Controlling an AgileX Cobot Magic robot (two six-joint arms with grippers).
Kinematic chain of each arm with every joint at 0, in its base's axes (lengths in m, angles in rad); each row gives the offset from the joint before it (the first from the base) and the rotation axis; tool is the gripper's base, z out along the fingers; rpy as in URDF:
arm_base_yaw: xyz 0 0 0.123 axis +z
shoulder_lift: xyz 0 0 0 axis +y
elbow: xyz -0.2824 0 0.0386 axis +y
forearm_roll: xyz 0.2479 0 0.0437 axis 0.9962 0 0.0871
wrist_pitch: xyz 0 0 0 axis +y
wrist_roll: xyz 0.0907 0 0.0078 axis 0.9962 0 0.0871
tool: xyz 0 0 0 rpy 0 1.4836 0
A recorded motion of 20 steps. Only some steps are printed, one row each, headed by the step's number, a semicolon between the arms.
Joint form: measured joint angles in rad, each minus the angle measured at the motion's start. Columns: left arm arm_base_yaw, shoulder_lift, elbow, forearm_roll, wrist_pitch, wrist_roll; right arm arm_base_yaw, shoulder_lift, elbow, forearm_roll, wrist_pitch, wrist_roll.
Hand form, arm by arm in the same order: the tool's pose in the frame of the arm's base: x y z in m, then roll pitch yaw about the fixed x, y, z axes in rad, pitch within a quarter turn. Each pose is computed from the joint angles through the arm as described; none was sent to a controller.
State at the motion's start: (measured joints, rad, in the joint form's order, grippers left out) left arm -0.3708 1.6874 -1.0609 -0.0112 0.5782 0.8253; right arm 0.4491 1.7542 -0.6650 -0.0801 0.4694 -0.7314
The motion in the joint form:
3: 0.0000 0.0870 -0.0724 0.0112 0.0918 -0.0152; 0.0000 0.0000 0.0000 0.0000 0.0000 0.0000
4: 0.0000 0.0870 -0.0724 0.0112 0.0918 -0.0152; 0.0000 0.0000 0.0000 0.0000 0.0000 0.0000
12: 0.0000 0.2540 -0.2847 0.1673 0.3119 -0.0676; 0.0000 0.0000 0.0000 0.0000 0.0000 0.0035
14: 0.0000 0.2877 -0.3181 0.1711 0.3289 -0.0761; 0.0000 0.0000 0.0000 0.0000 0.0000 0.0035
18: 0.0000 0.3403 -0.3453 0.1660 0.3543 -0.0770; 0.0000 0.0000 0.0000 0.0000 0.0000 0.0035
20: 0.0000 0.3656 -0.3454 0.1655 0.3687 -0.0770; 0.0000 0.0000 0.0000 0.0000 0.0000 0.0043
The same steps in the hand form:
3: 0.3267 -0.1270 0.1929 2.8855 0.2366 1.9301; 0.2285 0.1064 0.1036 -3.0440 0.0439 -1.8893
4: 0.3267 -0.1270 0.1929 2.8855 0.2366 1.9301; 0.2285 0.1064 0.1036 -3.0440 0.0439 -1.8893
12: 0.3618 -0.1288 0.1803 2.9282 0.0262 1.9224; 0.2285 0.1064 0.1036 -3.0442 0.0443 -1.8928
14: 0.3682 -0.1309 0.1753 2.9380 0.0132 1.9314; 0.2285 0.1064 0.1036 -3.0442 0.0443 -1.8928
18: 0.3732 -0.1330 0.1608 2.9771 -0.0187 1.9382; 0.2285 0.1064 0.1036 -3.0442 0.0443 -1.8928
20: 0.3728 -0.1327 0.1507 3.0058 -0.0458 1.9394; 0.2285 0.1064 0.1036 -3.0442 0.0443 -1.8936

